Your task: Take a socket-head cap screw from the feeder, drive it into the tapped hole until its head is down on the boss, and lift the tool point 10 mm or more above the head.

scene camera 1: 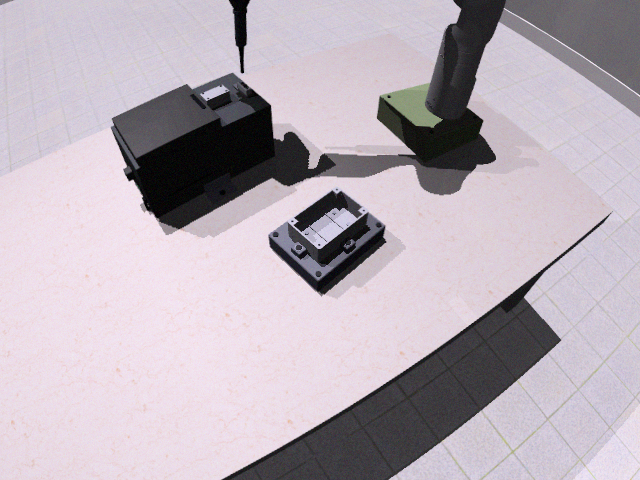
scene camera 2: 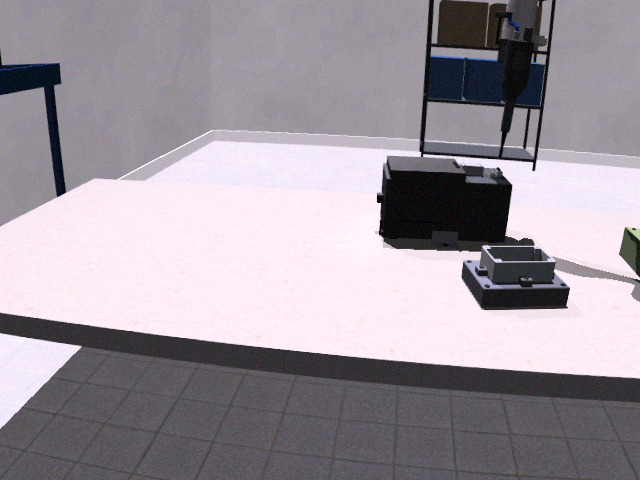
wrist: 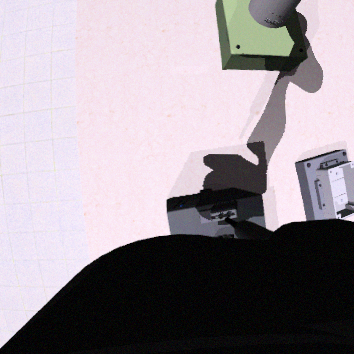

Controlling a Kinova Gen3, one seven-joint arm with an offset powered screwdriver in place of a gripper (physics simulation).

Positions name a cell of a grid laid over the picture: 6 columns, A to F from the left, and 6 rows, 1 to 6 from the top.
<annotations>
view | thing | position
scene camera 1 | black screw feeder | C2
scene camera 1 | dark fixture plate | D4
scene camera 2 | black screw feeder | E3
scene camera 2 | dark fixture plate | E4
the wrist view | black screw feeder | D4
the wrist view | dark fixture plate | F3
</annotations>
